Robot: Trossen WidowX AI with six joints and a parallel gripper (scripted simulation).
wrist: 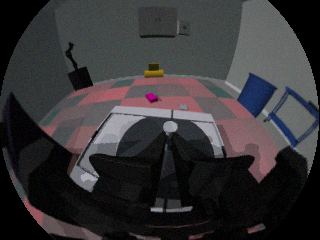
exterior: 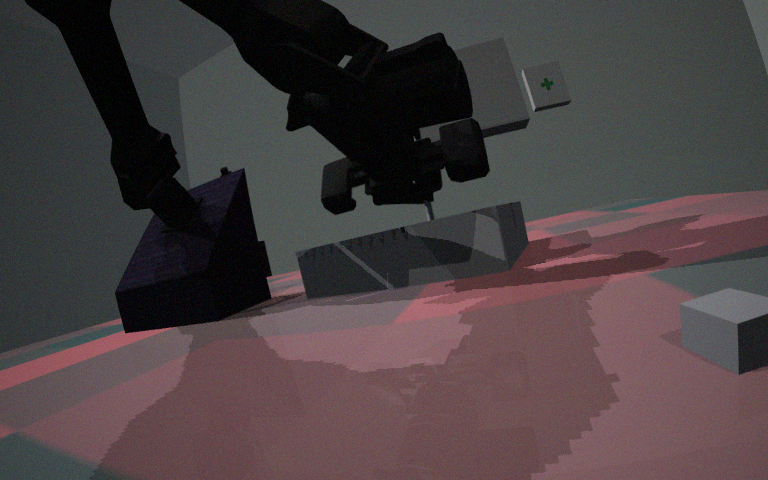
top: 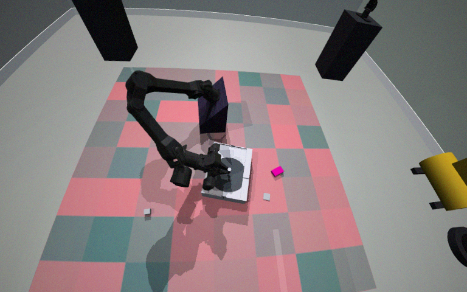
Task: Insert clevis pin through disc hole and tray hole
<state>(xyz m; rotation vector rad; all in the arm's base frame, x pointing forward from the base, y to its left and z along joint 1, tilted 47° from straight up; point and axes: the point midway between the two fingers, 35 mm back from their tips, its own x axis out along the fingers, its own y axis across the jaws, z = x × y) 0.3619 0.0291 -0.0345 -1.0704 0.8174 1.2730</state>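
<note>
The steel clevis pin is 1 cm below my gripper tip. Round my gripper tip: dark aluminium disc 3 cm below; then grey cube 15 cm ahead, 33 cm to the right, 8 cm below; then steel tray 2 cm behind, 4 cm below.
</note>
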